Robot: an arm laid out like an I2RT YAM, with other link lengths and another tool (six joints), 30 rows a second.
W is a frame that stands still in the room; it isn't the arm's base.
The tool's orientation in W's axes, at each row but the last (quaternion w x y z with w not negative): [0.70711, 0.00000, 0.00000, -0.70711]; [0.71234, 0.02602, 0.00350, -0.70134]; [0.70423, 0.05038, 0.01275, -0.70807]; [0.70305, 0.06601, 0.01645, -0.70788]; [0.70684, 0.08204, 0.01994, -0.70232]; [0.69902, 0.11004, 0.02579, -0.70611]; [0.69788, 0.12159, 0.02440, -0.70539]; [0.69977, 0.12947, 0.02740, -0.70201]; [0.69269, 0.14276, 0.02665, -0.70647]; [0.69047, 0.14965, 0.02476, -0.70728]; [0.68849, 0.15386, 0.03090, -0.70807]
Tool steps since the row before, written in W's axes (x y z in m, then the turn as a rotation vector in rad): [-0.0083, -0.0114, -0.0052, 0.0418, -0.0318, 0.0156]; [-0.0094, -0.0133, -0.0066, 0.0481, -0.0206, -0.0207]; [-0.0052, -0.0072, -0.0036, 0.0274, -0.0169, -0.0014]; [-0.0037, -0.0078, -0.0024, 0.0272, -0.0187, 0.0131]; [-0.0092, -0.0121, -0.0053, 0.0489, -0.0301, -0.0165]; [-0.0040, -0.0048, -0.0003, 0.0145, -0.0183, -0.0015]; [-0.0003, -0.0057, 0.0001, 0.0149, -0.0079, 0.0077]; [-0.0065, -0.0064, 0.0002, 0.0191, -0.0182, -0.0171]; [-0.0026, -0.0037, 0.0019, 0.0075, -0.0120, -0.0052]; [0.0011, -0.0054, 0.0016, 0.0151, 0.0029, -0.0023]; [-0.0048, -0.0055, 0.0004, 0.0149, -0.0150, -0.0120]
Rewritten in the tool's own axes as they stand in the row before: [0.0114, -0.0083, -0.0052, 0.0318, 0.0418, 0.0156]; [0.0134, -0.0098, -0.0057, 0.0222, 0.0471, -0.0213]; [0.0075, -0.0053, -0.0027, 0.0169, 0.0274, -0.0014]; [0.0080, -0.0038, -0.0012, 0.0170, 0.0282, 0.0132]; [0.0126, -0.0096, -0.0027, 0.0328, 0.0473, -0.0162]; [0.0048, -0.0039, 0.0011, 0.0183, 0.0146, 0.0003]; [0.0056, -0.0001, 0.0013, 0.0062, 0.0160, 0.0070]; [0.0061, -0.0063, 0.0025, 0.0218, 0.0168, -0.0152]; [0.0031, -0.0021, 0.0031, 0.0129, 0.0070, -0.0034]; [0.0048, 0.0016, 0.0026, -0.0023, 0.0143, -0.0056]; [0.0052, -0.0044, 0.0026, 0.0175, 0.0134, -0.0102]
